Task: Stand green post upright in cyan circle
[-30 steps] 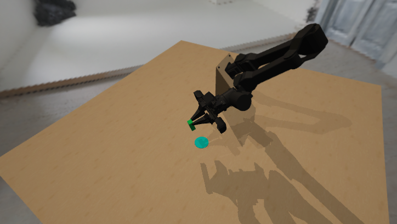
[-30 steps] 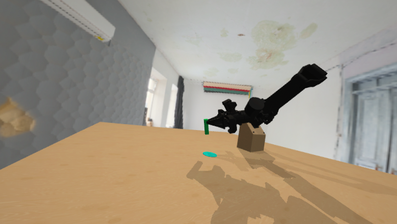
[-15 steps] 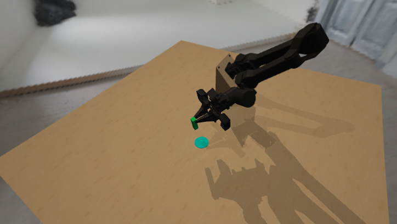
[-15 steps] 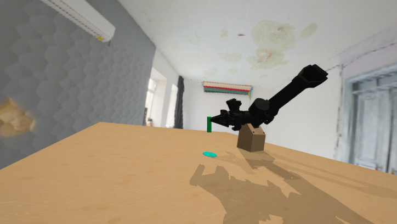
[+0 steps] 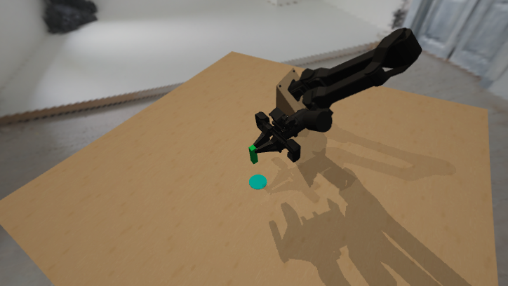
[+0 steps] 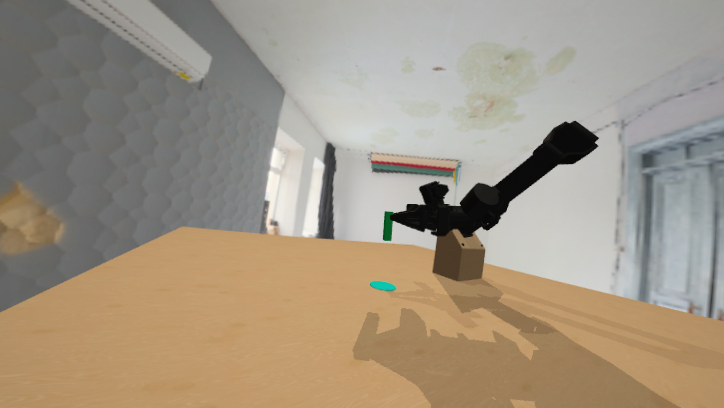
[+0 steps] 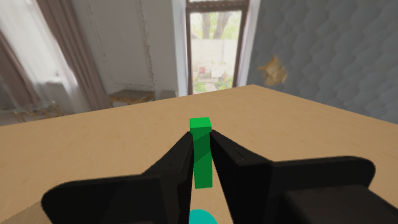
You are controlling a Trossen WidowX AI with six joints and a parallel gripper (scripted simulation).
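My gripper tip is now 1 cm to the right of the cyan circle and 16 cm above it. From my gripper tip the other things lie so: green post: 2 cm below.
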